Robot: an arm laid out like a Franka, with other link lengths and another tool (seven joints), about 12 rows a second.
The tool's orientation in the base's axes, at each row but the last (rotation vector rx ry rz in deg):
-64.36 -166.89 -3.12
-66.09 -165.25 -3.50
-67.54 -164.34 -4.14
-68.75 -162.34 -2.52
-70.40 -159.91 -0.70
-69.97 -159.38 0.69
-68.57 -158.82 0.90
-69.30 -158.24 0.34
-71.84 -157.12 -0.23
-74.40 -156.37 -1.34
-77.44 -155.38 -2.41
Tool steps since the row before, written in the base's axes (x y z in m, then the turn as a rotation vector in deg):
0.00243 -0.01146 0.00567 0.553 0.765 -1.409
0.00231 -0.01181 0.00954 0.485 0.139 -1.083
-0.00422 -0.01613 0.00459 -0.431 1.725 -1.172
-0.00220 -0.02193 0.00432 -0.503 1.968 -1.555
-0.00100 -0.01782 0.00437 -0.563 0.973 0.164
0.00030 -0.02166 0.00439 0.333 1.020 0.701
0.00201 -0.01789 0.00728 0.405 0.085 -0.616
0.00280 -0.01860 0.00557 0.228 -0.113 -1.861
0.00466 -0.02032 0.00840 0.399 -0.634 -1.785
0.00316 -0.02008 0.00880 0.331 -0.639 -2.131
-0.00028 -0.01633 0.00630 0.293 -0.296 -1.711
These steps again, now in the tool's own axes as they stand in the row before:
-0.00932 -0.00671 -0.00613 0.060 0.902 1.435
-0.00936 -0.00673 -0.01015 -0.306 0.410 1.080
-0.00807 -0.01430 -0.00544 1.453 0.889 1.278
-0.01388 -0.01683 -0.00533 1.650 1.006 1.676
-0.01205 -0.01291 -0.00506 1.108 0.238 -0.075
-0.01571 -0.01467 -0.00514 0.590 0.901 -0.695
-0.01356 -0.01125 -0.00815 -0.280 0.387 0.568
-0.01486 -0.01089 -0.00673 -0.448 0.191 1.814
-0.01735 -0.01023 -0.00997 -0.942 -0.026 1.691
-0.01648 -0.01057 -0.01036 -0.943 -0.068 2.041
-0.01210 -0.01023 -0.00745 -0.601 0.098 1.652

